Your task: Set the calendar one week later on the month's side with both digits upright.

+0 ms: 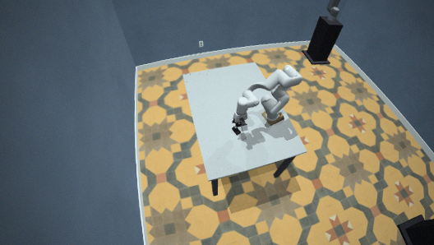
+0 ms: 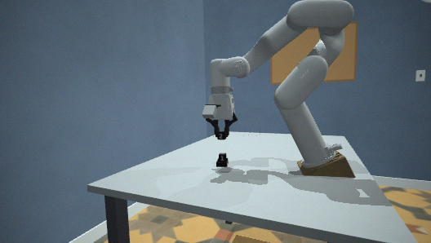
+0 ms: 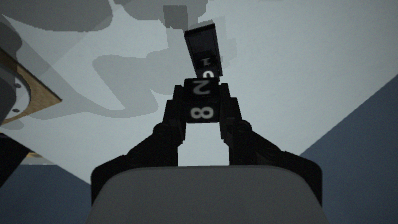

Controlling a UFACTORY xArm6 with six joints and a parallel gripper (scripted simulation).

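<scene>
Right now my hand is 1 cm short of the black calendar tray, 2 cm to the left of it and 13 cm above it.
</scene>
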